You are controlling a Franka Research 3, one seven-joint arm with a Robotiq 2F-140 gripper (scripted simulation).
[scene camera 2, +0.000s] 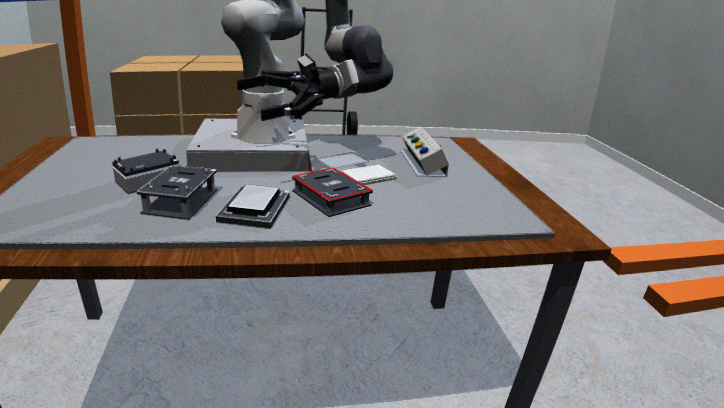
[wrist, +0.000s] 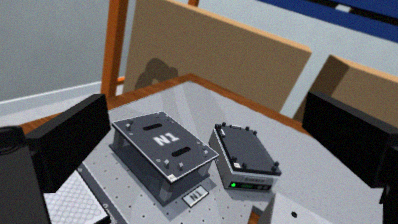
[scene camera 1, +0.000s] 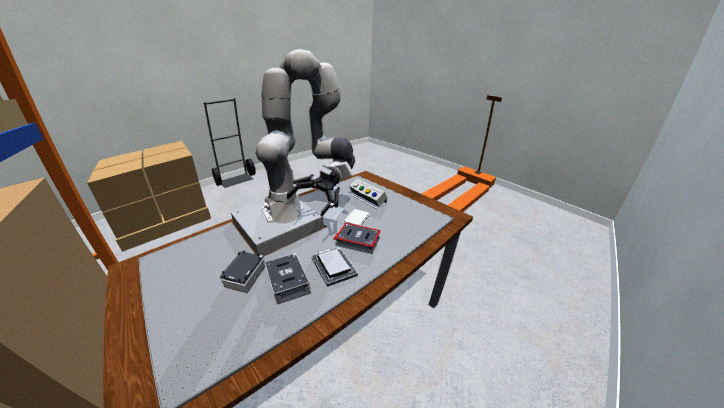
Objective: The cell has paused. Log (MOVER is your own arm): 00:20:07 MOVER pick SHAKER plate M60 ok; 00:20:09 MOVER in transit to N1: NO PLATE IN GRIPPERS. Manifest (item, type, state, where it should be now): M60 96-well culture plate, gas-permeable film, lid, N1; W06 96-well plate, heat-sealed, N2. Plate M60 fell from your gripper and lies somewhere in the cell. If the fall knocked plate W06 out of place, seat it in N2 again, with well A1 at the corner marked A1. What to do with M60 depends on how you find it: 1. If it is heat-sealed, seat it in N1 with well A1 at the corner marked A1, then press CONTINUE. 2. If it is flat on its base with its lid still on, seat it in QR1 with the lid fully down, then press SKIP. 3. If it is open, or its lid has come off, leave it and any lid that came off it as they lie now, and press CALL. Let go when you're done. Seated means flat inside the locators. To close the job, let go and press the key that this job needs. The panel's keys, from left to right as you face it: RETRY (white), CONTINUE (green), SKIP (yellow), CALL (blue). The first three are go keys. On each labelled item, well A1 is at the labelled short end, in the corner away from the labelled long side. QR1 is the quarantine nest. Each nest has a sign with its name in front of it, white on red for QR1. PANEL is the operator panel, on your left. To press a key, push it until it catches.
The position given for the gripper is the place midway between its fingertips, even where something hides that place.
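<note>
An operator panel (scene camera 2: 433, 163) is part of the robot's scene. With it appears the gripper (scene camera 2: 249, 99), which is visible at (scene camera 1: 304, 204) and (wrist: 206, 110) too.
</note>
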